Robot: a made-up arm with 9 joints.
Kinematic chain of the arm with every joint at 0, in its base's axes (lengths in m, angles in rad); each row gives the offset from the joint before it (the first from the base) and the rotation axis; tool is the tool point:
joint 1: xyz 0 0 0.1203 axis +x
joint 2: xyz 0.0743 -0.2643 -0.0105 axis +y
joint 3: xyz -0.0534 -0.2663 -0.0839 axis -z
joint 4: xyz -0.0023 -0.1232 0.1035 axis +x
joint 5: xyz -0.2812 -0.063 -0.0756 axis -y
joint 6: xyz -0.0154 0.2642 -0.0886 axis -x
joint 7: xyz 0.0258 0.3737 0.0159 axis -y
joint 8: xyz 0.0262 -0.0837 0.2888 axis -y
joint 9: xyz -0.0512 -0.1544 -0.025 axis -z
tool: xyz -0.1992 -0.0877 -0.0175
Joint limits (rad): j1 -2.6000..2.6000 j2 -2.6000..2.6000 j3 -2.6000..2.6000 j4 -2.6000..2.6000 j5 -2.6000..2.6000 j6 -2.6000..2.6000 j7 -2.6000..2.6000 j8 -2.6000..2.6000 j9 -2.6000..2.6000
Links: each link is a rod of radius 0.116 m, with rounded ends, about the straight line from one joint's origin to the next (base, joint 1, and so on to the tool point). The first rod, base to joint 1, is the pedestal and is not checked.
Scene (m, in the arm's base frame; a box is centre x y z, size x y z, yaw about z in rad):
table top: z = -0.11
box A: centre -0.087 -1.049 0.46 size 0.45 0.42 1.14 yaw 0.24
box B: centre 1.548 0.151 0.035 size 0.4 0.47 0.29 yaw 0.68
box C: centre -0.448 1.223 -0.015 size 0.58 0.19 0.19 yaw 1
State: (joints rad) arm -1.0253 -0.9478 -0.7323 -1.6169 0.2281 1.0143 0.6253 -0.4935 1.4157
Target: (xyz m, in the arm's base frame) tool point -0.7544 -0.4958 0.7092
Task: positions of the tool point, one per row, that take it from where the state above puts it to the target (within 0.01 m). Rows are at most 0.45 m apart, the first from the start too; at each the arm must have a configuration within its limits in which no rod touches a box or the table.
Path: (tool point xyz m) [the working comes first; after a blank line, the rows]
Joints at the target: -1.3724 0.1875 -0.0964 -1.1829 -0.2731 0.8671 0.7804 -0.6325 1.1128
Straight joint move there: touches box A.

1: 0.4333 -0.7078 1.2046
2: 0.4235 -0.4049 1.3016
3: 0.4040 -0.0940 1.3082
4: 0.0490 -0.1514 1.3990
5: -0.3377 -0.1127 1.3188
6: -0.6414 0.0102 1.0757
7: -0.7791 0.1634 0.7313
8: -0.7317 0.2837 0.3777
9: -0.7966 0.1519 0.5562
10: -0.8173 -0.0458 0.6900
11: -0.7979 -0.2770 0.7437
12: -0.7544 -0.4958 0.7092

